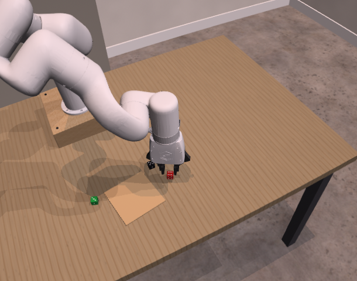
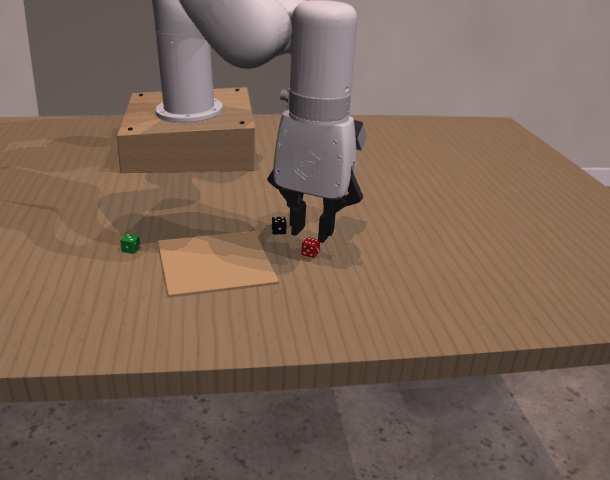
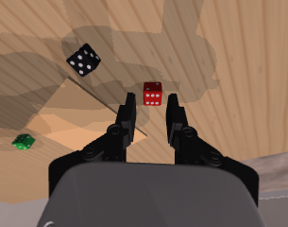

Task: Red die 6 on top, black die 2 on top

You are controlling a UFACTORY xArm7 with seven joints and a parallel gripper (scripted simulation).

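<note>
Right now my hand is 40 mm above the red die. From my hand the other things lie so: tan mat (130 mm to the right, 50 mm below, 20 mm ahead); green die (250 mm to the right, 40 mm below, 10 mm behind); black die (70 mm behind, 40 mm to the right, 40 mm below).
</note>
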